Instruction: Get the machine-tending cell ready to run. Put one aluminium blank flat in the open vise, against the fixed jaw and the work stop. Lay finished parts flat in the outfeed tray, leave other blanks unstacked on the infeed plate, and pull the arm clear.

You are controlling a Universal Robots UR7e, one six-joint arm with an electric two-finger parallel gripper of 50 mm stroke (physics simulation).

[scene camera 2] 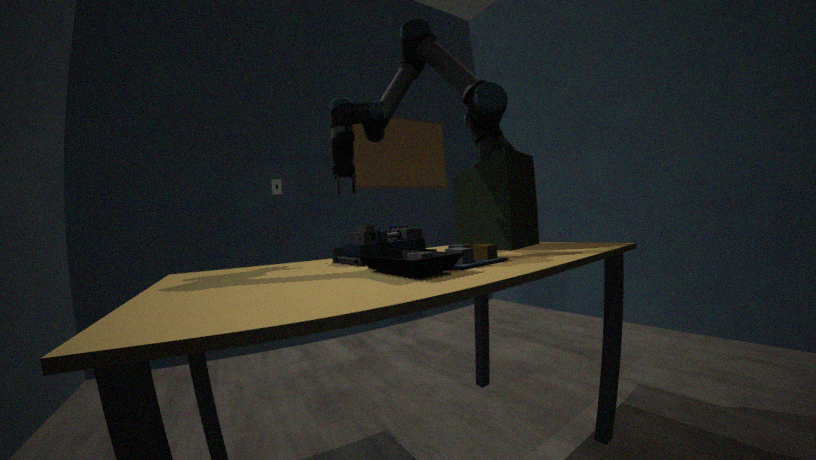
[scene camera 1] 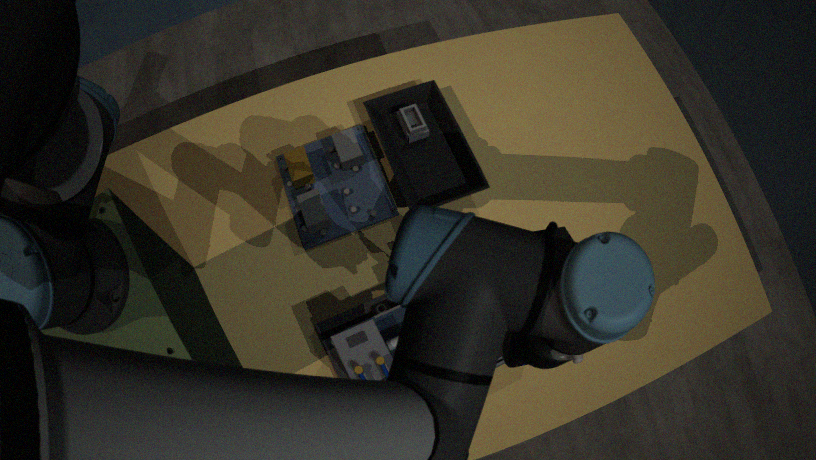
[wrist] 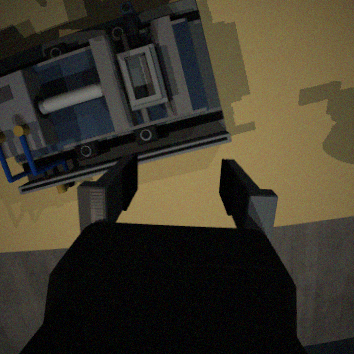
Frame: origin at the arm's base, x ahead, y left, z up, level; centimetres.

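Seen in the pictures: gripper, between the fingertips: (scene camera 2: pixel 346 193) (wrist: pixel 178 173); arm's base, origin of its link: (scene camera 2: pixel 498 160) (scene camera 1: pixel 83 276).
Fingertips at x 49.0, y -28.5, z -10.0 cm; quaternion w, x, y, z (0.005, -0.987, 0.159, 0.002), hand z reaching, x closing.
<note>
Offsets run from my fingertips to a thing's top centre. "*": to the spot under its first point.
My gripper (scene camera 2: pixel 345 191) (wrist: pixel 178 173) is open and empty, high above the table beside the vise {dz -13.0, dx -8.8, dy +7.9 cm} (scene camera 1: pixel 360 341) (wrist: pixel 107 85). The arm hides it in scene camera 1. A pale part with a rectangular pocket {dz -11.4, dx -2.0, dy +7.8 cm} (wrist: pixel 127 82) sits between the vise jaws; contact with the fixed jaw and stop is unclear. A similar pocketed part {dz -18.2, dx +7.0, dy +43.0 cm} (scene camera 1: pixel 418 136) (scene camera 2: pixel 418 254) lies in the black outfeed tray (scene camera 1: pixel 431 165) (scene camera 2: pixel 417 266), pocket up. Two grey blanks {dz -18.5, dx -5.6, dy +43.4 cm} (scene camera 1: pixel 348 145) {dz -18.5, dx -15.5, dy +35.3 cm} (scene camera 1: pixel 317 214) sit apart on the blue infeed plate {dz -22.1, dx -10.3, dy +39.3 cm} (scene camera 1: pixel 374 177). A yellow block {dz -18.5, dx -14.6, dy +44.1 cm} (scene camera 1: pixel 298 165) (scene camera 2: pixel 485 251) is at the plate's corner.
The arm passes over the vise in scene camera 1 and hides much of it. Blue handles with yellow ends {* dz -12.0, dx -16.5, dy +4.0 cm} (wrist: pixel 27 152) are at the vise's left end in the wrist view. Small pegs {* dz -21.3, dx -8.9, dy +36.4 cm} (scene camera 1: pixel 346 191) stand up from the infeed plate. The green robot pedestal (scene camera 2: pixel 485 200) stands behind.
</note>
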